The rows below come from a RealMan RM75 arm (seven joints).
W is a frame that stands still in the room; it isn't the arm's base.
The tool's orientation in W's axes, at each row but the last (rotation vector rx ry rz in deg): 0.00, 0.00, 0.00; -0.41, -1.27, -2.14; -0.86, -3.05, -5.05; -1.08, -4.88, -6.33; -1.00, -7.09, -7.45; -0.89, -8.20, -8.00; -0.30, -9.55, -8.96; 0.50, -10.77, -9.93; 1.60, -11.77, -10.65; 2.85, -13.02, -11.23; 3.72, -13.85, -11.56; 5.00, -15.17, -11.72
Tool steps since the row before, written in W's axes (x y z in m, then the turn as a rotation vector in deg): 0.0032, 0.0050, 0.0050, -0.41, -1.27, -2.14; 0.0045, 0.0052, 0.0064, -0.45, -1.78, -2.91; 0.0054, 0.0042, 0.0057, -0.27, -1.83, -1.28; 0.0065, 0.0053, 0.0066, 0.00, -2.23, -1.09; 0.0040, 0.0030, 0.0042, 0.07, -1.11, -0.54; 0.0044, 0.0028, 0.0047, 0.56, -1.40, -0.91; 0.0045, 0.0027, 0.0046, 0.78, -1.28, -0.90; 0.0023, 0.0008, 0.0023, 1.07, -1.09, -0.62; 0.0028, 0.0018, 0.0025, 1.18, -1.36, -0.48; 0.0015, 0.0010, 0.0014, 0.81, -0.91, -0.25; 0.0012, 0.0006, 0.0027, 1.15, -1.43, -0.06; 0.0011, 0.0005, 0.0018, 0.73, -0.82, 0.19
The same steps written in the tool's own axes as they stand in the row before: 0.0032, 0.0050, 0.0050, -0.41, -1.27, -2.14; 0.0044, 0.0053, 0.0063, -0.45, -1.78, -2.91; 0.0053, 0.0046, 0.0055, -0.18, -1.83, -1.30; 0.0064, 0.0059, 0.0062, 0.15, -2.20, -1.14; 0.0041, 0.0035, 0.0038, 0.14, -1.09, -0.57; 0.0046, 0.0034, 0.0041, 0.61, -1.30, -1.02; 0.0047, 0.0034, 0.0038, 0.81, -1.15, -1.04; 0.0025, 0.0012, 0.0018, 1.11, -0.91, -0.82; 0.0029, 0.0024, 0.0019, 1.29, -1.15, -0.70; 0.0015, 0.0014, 0.0010, 0.90, -0.76, -0.40; 0.0016, 0.0011, 0.0023, 1.37, -1.18, -0.28; 0.0014, 0.0009, 0.0014, 0.91, -0.64, 0.03
